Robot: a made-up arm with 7 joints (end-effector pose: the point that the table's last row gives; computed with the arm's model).
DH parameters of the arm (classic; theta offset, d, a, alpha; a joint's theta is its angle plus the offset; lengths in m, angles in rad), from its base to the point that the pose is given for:
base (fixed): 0 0.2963 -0.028 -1.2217
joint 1: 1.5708 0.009 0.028 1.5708
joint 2: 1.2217 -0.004 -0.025 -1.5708
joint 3: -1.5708 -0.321 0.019 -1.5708
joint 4: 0 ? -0.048 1.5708
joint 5: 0 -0.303 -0.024 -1.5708
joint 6: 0 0.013 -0.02 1.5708
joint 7: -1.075 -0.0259 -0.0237 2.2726
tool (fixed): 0.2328 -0.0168 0 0
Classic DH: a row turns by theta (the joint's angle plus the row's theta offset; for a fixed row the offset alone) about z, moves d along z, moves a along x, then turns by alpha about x.
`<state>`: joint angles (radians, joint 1 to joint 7).
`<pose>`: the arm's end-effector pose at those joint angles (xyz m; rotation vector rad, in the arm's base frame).
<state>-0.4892 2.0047 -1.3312 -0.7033 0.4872 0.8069 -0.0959</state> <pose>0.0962 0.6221 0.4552 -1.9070 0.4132 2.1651</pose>
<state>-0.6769 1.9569 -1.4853 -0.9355 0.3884 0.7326 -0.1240</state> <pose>0.1701 0.6109 0.3805 -1.6844 0.8921 2.1609</pose>
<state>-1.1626 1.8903 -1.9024 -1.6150 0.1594 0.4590 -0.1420</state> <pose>0.3247 0.4481 0.2470 -0.8547 1.9309 1.6148</pose>
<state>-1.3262 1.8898 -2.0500 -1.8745 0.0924 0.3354 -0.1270</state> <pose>0.3409 0.3632 0.2260 -0.5448 2.1890 1.2850</pose>
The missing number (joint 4, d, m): 0.041
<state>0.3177 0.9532 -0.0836 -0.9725 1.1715 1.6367 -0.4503</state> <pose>0.0073 0.4803 -0.1094 1.3827 -0.7989 -0.6136</pose>
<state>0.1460 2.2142 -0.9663 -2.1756 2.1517 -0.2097 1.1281</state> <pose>0.0814 0.3299 0.1189 2.1496 -0.1668 0.9218</pose>
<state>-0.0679 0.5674 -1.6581 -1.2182 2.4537 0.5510 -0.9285</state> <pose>-0.0212 -0.0029 -0.2993 0.6930 -1.2440 -0.0792</pose>
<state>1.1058 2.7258 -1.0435 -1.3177 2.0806 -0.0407 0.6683</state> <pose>0.1012 0.5396 0.4059 -2.6518 0.6765 0.9646</pose>
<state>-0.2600 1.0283 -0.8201 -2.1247 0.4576 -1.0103 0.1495</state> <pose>0.3323 0.0579 0.0379 0.1367 2.1874 -2.0163</pose>
